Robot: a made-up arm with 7 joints. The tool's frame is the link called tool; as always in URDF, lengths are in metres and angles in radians. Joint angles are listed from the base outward. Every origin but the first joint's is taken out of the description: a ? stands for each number. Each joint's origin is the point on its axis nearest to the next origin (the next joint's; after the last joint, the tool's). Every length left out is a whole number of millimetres.
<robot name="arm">
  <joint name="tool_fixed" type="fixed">
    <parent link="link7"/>
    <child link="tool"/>
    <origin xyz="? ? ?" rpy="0 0 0"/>
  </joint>
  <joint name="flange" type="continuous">
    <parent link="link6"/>
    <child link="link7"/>
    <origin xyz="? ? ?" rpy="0 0 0"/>
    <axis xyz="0 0 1"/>
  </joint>
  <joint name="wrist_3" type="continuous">
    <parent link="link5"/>
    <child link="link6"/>
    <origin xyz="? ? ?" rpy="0 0 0"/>
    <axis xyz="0 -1 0"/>
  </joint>
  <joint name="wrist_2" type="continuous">
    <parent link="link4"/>
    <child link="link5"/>
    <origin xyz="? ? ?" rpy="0 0 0"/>
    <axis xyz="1 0 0"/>
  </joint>
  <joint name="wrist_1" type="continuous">
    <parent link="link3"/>
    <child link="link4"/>
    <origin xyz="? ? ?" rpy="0 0 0"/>
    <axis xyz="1 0 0"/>
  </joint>
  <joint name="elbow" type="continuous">
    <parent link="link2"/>
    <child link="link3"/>
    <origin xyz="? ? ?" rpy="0 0 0"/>
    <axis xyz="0 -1 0"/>
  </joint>
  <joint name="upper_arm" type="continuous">
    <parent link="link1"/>
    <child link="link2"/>
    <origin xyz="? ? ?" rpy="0 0 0"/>
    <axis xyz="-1 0 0"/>
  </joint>
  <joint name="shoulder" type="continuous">
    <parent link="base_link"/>
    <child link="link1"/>
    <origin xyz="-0.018 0 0.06" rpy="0 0 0"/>
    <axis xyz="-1 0 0"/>
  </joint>
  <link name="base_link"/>
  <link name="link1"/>
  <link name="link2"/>
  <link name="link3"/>
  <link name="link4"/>
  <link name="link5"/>
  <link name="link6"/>
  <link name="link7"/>
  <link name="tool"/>
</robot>
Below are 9 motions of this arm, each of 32 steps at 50 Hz.
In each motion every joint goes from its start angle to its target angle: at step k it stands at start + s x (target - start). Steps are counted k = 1, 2, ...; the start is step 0. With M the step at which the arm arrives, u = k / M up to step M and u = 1 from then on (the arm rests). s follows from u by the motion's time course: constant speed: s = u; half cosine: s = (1 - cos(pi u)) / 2; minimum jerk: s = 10 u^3 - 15 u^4 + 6 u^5.
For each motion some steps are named. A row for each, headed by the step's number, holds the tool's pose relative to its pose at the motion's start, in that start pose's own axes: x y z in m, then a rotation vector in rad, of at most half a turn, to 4 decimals.
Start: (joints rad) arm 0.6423 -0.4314 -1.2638 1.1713 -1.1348 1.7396 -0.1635
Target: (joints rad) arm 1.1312 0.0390 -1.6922 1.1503 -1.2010 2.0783 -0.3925
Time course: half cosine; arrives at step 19
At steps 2, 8, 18, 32:
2: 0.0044 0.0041 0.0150 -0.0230 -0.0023 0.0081
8: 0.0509 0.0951 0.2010 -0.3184 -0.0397 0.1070
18: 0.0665 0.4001 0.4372 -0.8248 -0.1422 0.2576
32: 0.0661 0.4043 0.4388 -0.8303 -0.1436 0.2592

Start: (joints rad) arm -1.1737 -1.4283 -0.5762 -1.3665 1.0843 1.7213 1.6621
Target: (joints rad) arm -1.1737 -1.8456 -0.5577 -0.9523 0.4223 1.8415 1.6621
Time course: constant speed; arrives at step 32
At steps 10, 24, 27, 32:
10: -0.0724 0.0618 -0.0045 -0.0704 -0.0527 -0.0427
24: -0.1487 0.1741 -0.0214 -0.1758 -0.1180 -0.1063
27: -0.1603 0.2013 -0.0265 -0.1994 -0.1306 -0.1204
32: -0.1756 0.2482 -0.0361 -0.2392 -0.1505 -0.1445

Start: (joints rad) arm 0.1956 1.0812 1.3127 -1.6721 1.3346 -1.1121 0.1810
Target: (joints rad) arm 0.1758 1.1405 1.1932 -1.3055 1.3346 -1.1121 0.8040
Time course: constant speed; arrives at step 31
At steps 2, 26, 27, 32:
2: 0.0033 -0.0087 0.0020 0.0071 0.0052 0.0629
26: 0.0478 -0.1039 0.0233 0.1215 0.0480 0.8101
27: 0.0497 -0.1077 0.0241 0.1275 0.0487 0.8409
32: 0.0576 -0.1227 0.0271 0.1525 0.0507 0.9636

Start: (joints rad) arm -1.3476 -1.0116 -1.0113 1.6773 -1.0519 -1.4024 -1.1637
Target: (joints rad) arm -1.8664 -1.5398 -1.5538 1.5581 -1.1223 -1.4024 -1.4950
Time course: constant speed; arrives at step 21
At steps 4, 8, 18, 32:
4: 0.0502 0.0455 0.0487 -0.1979 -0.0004 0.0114
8: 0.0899 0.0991 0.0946 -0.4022 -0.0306 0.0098
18: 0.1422 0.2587 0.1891 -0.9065 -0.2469 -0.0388
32: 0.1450 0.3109 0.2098 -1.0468 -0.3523 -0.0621

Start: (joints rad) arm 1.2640 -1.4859 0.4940 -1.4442 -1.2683 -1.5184 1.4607
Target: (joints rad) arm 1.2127 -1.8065 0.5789 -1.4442 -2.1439 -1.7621 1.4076
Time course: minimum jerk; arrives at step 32
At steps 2, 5, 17, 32:
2: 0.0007 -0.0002 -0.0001 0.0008 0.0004 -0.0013
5: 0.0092 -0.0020 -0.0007 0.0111 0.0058 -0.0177
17: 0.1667 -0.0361 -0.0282 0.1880 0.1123 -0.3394
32: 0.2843 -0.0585 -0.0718 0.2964 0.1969 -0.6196

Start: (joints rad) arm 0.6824 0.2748 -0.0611 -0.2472 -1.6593 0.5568 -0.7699
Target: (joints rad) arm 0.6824 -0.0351 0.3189 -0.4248 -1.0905 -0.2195 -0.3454
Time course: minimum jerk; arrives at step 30
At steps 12, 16, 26, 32:
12: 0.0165 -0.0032 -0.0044 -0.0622 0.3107 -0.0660
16: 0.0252 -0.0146 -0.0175 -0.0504 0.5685 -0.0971
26: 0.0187 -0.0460 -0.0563 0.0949 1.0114 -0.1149
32: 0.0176 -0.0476 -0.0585 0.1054 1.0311 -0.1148

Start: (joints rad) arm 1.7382 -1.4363 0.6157 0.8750 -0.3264 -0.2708 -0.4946
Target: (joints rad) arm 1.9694 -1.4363 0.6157 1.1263 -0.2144 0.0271 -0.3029
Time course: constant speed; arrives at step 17
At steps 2, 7, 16, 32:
2: 0.0060 0.0098 -0.0050 0.0270 -0.0158 0.0405
7: 0.0204 0.0350 -0.0192 0.0946 -0.0545 0.1375
16: 0.0441 0.0822 -0.0503 0.2163 -0.1221 0.2947
32: 0.0465 0.0875 -0.0542 0.2297 -0.1295 0.3106

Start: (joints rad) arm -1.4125 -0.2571 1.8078 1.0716 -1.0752 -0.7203 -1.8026
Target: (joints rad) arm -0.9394 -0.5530 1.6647 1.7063 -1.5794 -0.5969 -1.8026
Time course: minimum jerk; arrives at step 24
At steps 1, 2, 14, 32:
1: -0.0002 0.0001 0.0000 0.0000 0.0000 0.0002
2: -0.0013 0.0008 -0.0004 -0.0001 0.0001 0.0012
14: -0.1848 0.0676 -0.0426 -0.0201 0.0097 0.1528
32: -0.2878 0.0702 -0.0591 -0.0353 0.0166 0.2284

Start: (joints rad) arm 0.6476 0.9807 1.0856 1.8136 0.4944 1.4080 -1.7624
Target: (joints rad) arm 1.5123 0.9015 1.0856 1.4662 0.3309 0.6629 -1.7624
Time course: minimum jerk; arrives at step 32
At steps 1, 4, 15, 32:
1: -0.0001 0.0000 0.0000 -0.0003 -0.0002 0.0002
4: -0.0041 0.0019 -0.0020 -0.0180 -0.0134 0.0126
15: -0.1261 0.0359 -0.0975 -0.5069 -0.4019 0.3107
32: -0.2639 -0.0210 -0.3477 -1.1499 -1.0050 0.6043

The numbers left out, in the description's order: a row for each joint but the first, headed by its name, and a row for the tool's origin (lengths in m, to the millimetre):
tool: 0.062 -0.052 0
flange: -0.088 0 0.082
wrist_3: 0 0.001 0.163
wrist_2: 0 -0.317 0.078
wrist_1: 0.151 0 -0.107
elbow: 0 -0.217 0.21
upper_arm: 0 -0.152 0.068

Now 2 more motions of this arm.
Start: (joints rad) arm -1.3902 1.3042 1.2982 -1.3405 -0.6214 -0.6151 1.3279
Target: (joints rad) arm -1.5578 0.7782 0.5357 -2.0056 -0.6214 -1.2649 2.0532
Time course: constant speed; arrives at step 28
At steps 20, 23, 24, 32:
20: 0.2324 0.1230 -0.0289 0.4999 0.6561 0.7968
23: 0.2540 0.1578 -0.0350 0.5661 0.7263 0.8974
24: 0.2600 0.1701 -0.0368 0.5874 0.7479 0.9297
32: 0.2780 0.2215 -0.0423 0.6685 0.8253 1.0533

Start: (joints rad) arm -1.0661 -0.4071 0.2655 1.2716 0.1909 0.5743 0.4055
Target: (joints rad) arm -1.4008 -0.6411 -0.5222 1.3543 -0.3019 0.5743 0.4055
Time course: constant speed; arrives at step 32
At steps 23, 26, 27, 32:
23: -0.3287 -0.0500 0.0375 -0.1108 0.2078 -0.5178
26: -0.3639 -0.0477 0.0362 -0.1061 0.2562 -0.5775
27: -0.3752 -0.0467 0.0356 -0.1035 0.2733 -0.5967
32: -0.4277 -0.0395 0.0315 -0.0825 0.3652 -0.6871

